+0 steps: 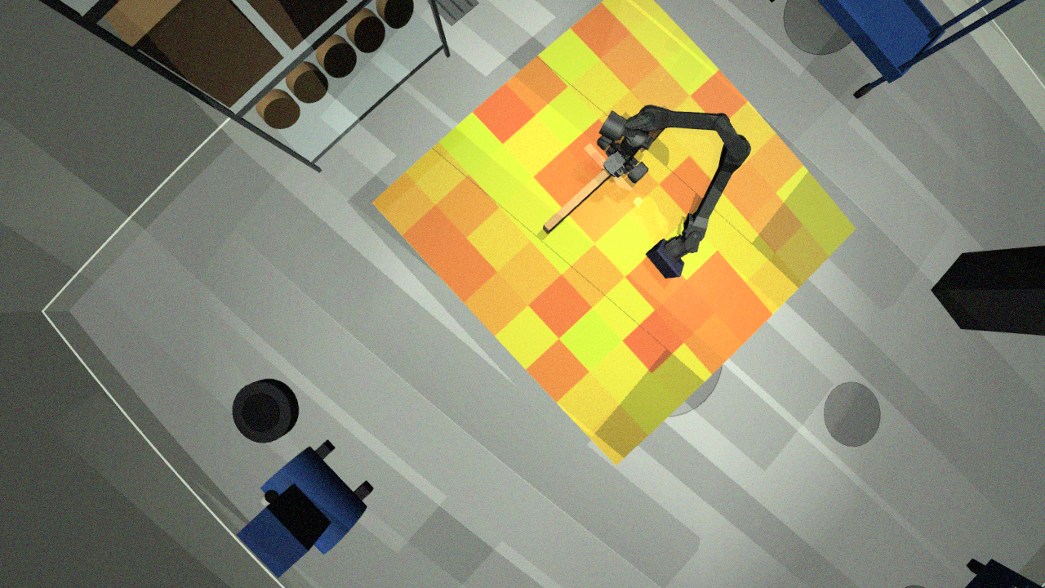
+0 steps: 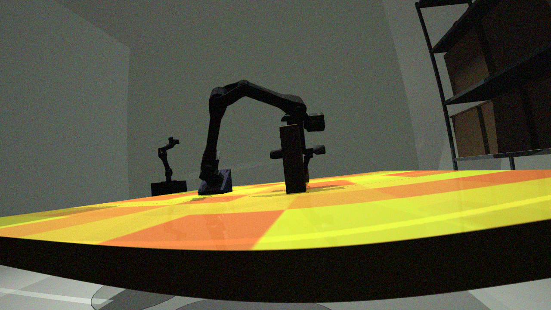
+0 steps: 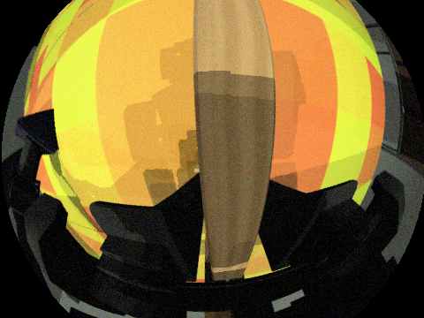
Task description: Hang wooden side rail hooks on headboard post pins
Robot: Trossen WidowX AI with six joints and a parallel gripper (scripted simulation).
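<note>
Right now the headboard post is 150 mm to the right of my gripper tip and 40 mm above it.
</note>
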